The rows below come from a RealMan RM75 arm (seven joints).
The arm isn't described. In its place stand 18 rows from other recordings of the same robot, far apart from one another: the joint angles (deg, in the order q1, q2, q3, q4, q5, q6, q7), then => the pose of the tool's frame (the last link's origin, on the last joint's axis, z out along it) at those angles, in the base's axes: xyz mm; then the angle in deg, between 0 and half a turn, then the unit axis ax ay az.
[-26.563, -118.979, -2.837, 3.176, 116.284, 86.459, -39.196] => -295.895 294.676 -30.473 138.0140 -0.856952 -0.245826 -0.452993
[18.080, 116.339, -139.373, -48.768, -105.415, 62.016, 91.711] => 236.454 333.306 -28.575 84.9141 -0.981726 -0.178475 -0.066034
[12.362, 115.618, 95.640, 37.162, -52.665, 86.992, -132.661] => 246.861 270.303 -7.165 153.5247 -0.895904 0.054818 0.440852
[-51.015, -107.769, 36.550, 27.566, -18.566, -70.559, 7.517] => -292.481 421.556 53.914 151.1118 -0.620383 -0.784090 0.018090
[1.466, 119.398, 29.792, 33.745, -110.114, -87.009, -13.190] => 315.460 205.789 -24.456 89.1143 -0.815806 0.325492 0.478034
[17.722, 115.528, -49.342, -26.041, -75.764, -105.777, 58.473] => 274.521 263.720 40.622 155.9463 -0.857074 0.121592 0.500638
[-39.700, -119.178, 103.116, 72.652, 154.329, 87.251, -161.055] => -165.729 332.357 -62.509 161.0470 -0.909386 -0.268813 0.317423
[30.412, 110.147, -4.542, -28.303, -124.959, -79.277, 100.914] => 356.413 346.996 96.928 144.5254 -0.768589 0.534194 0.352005
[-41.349, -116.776, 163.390, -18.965, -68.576, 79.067, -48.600] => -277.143 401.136 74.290 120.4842 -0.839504 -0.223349 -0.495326
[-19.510, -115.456, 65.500, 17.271, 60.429, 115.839, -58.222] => -249.967 239.322 24.819 167.7647 -0.801054 -0.119906 -0.586459
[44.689, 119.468, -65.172, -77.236, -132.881, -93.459, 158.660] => 94.632 378.874 26.408 167.0302 -0.909304 0.415622 0.020604
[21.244, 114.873, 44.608, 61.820, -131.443, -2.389, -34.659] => 187.469 312.755 -135.810 139.6771 -0.988893 0.111967 0.097741
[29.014, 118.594, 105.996, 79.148, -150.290, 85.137, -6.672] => 216.206 356.421 26.486 149.8919 -0.802795 0.589666 -0.088396
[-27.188, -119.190, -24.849, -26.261, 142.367, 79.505, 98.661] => -184.587 279.897 -94.220 108.0033 -0.656463 0.754026 -0.022402
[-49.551, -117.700, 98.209, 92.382, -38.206, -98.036, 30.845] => -35.321 318.537 -28.721 167.7229 -0.976376 -0.034522 0.213302
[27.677, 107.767, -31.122, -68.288, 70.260, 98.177, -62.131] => 239.275 347.558 190.328 150.2971 -0.913412 0.316205 0.256306
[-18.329, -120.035, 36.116, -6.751, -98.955, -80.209, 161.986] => -327.897 224.417 -80.953 133.6334 -0.908680 -0.245968 -0.337342
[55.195, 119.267, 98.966, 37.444, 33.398, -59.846, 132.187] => 174.482 423.947 -72.081 157.7556 -0.958929 0.210627 -0.189980
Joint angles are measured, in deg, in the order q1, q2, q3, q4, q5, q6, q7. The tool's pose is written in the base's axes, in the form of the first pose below.
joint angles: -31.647 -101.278 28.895 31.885 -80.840 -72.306 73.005
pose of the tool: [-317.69 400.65 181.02], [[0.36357 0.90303 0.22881], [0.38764 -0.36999 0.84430], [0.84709 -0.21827 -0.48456]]
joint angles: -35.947 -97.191 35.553 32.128 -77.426 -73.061 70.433
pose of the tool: [-289.56 423.08 189.84], [[0.49334 0.84454 0.20826], [0.44738 -0.45168 0.77191], [0.74597 -0.28764 -0.60066]]
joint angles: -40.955 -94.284 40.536 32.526 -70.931 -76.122 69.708
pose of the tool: [-260.29 438.88 188.97], [[0.64251 0.75003 0.15693], [0.49033 -0.55980 0.66798], [0.58886 -0.35224 -0.72744]]
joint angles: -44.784 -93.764 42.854 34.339 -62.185 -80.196 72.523
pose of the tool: [-241.58 443.77 180.13], [[0.78566 0.61488 0.06823], [0.47958 -0.67500 0.56069], [0.39081 -0.40779 -0.82521]]
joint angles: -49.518 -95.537 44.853 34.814 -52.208 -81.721 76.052
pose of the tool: [-224.81 451.58 156.02], [[0.88062 0.47135 -0.04841], [0.43872 -0.77251 0.45908], [0.17899 -0.42551 -0.88707]]
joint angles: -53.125 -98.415 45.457 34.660 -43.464 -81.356 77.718
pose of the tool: [-215.10 456.74 129.94], [[0.91236 0.38164 -0.14814], [0.40843 -0.82388 0.39295], [0.02792 -0.41902 -0.90755]]
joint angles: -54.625 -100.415 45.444 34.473 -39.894 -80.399 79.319
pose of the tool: [-210.18 458.89 113.81], [[0.92586 0.33127 -0.18179], [0.37657 -0.84884 0.37103], [-0.03140 -0.41198 -0.91065]]
